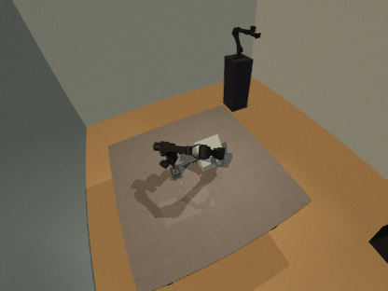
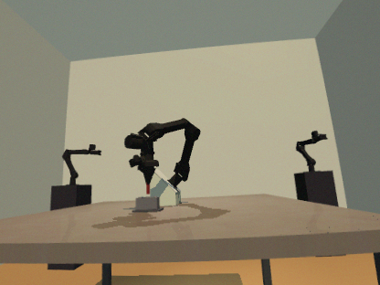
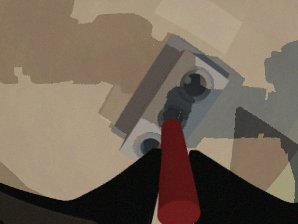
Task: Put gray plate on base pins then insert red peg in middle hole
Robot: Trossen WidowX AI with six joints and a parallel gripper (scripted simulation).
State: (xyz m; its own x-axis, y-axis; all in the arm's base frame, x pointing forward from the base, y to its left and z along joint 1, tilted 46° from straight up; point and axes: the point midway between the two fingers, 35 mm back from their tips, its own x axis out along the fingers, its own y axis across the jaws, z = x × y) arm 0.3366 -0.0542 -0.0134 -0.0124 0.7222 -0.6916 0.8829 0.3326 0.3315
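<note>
Right now the red peg is right at my gripper tip. Round my gripper tip: gray plate 7 cm below.
</note>
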